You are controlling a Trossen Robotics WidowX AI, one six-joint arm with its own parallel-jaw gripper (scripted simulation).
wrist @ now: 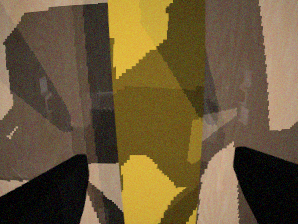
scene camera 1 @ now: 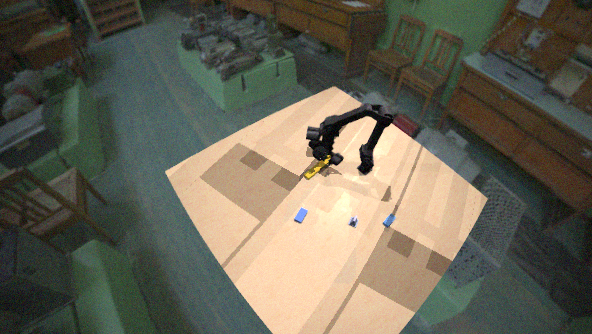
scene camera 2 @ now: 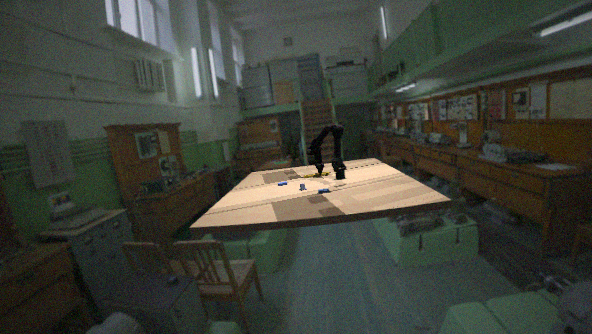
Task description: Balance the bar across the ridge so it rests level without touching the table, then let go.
Note:
My gripper (wrist: 162, 161) is open and holds nothing. I also see a bar (wrist: 158, 61).

